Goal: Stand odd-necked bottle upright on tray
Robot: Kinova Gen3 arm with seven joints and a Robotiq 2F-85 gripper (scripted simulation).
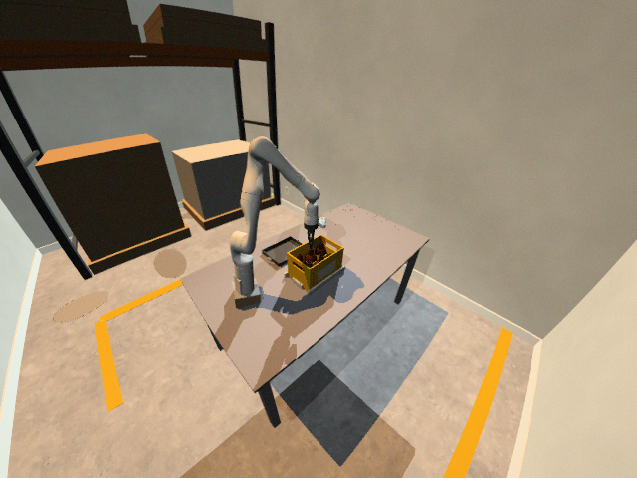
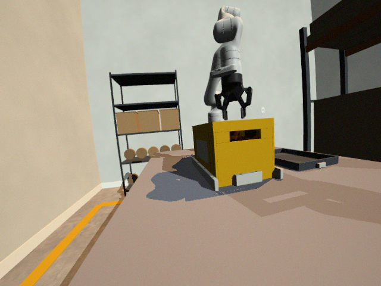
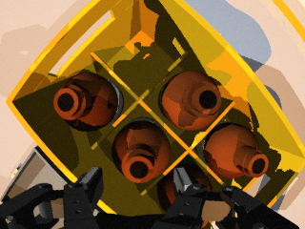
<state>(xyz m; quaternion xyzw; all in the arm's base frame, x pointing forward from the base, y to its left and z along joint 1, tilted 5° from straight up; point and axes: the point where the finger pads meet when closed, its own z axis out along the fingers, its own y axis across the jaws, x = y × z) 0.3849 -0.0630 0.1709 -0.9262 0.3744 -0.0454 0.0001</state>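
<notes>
Right now the yellow crate is 4 cm to the right of my hand and 12 cm below it. From my hand the other things lie so: dark tray 25 cm to the left, 19 cm below; then brown bottle 9 cm behind, 8 cm to the right, 11 cm below.
</notes>
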